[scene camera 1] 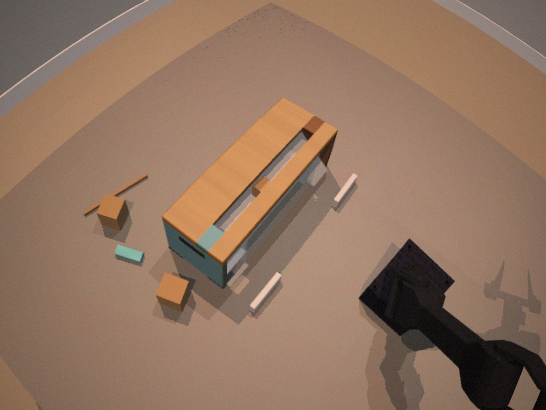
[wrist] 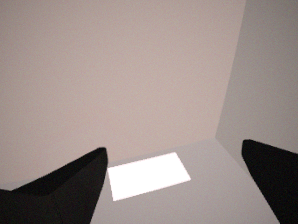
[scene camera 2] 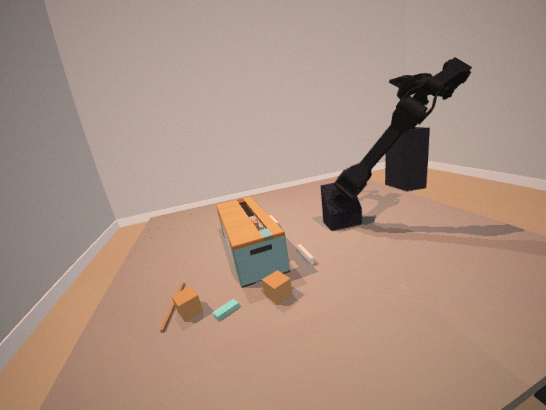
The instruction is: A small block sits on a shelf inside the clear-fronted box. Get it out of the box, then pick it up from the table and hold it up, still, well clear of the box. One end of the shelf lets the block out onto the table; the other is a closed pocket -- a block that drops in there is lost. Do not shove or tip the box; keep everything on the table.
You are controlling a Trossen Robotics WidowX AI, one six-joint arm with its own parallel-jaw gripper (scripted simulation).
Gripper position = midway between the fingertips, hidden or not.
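Observation:
Box (scene camera 1: pixel 217 224) visible. Box (scene camera 2: pixel 256 254) too. In the wrist view, box out of frame. My gripper (wrist: pixel 174 151) visible.

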